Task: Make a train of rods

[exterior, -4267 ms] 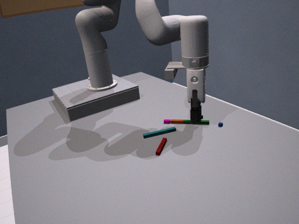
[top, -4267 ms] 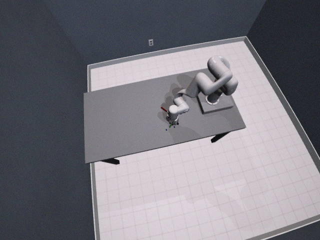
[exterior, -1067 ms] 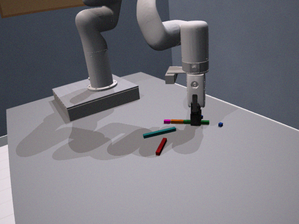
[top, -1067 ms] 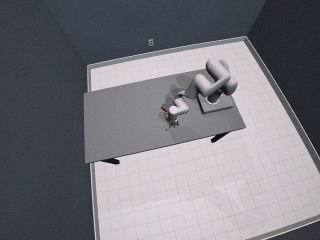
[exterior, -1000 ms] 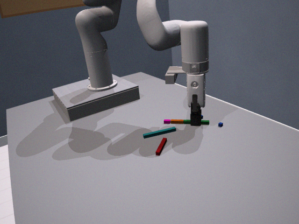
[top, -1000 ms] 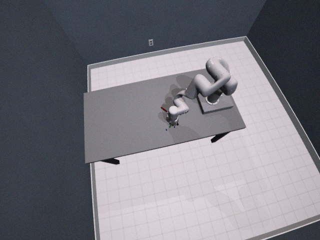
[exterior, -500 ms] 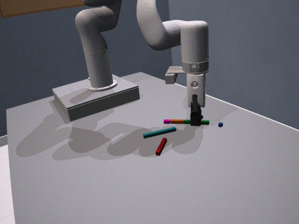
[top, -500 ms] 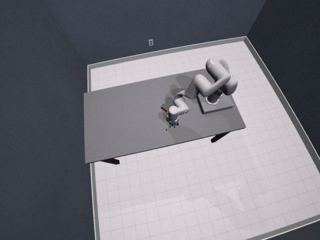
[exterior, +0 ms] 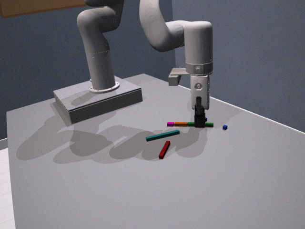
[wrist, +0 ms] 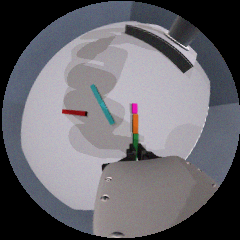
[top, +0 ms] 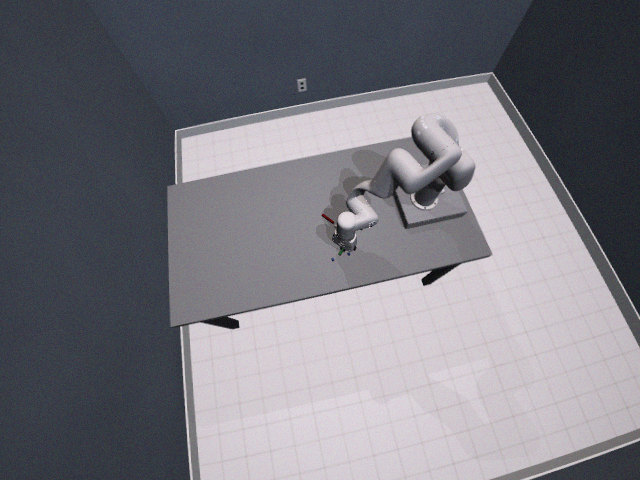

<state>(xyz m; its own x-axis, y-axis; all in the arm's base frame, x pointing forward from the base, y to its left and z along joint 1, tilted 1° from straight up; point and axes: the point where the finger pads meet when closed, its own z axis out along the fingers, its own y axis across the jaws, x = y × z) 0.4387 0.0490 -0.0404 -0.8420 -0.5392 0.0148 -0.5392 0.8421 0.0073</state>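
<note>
Right now the green rod is 2 cm below my hand. Round my hand: turquoise rod: 12 cm to the right, 5 cm behind, 2 cm below; then orange rod: 5 cm behind, 3 cm to the right, 2 cm below; then magenta rod: 8 cm behind, 5 cm to the right, 2 cm below.
</note>
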